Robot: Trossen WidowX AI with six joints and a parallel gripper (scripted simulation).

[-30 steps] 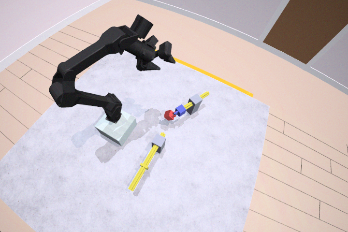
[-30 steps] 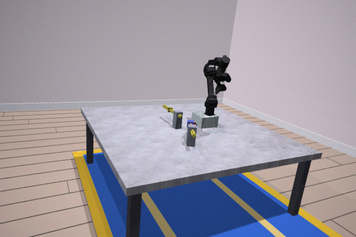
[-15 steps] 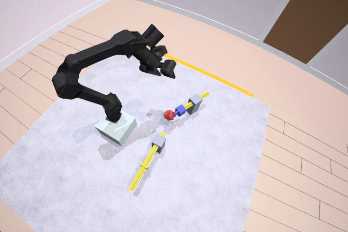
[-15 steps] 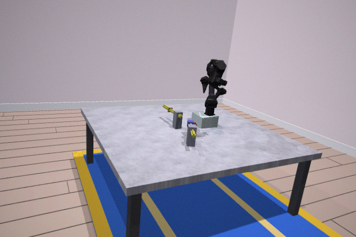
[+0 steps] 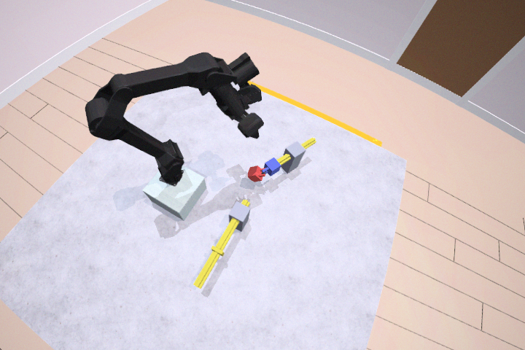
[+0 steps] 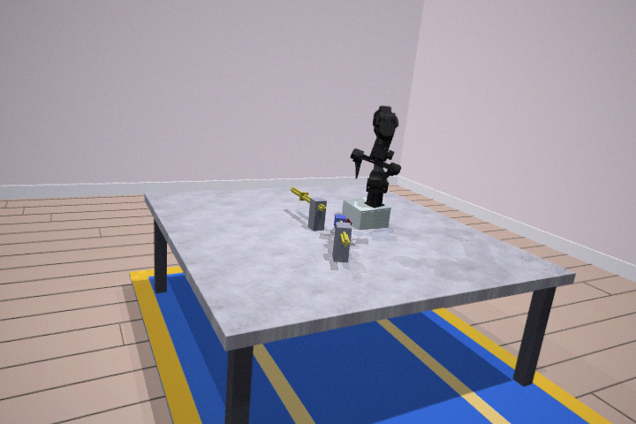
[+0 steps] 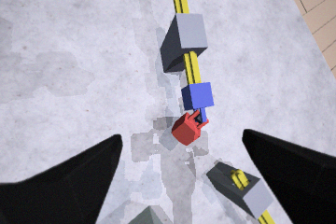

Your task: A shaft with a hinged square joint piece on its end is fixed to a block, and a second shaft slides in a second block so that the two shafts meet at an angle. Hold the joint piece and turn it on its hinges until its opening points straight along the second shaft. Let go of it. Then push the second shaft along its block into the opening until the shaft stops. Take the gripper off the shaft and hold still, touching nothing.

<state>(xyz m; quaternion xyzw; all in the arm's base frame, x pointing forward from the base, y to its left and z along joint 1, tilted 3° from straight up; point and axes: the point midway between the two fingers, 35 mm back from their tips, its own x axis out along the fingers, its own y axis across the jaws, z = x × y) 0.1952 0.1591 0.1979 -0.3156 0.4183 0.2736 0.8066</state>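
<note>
Now: the red joint piece 50 mm ahead of my gripper tip, 50 mm to the right of it and 160 mm below it.
</note>
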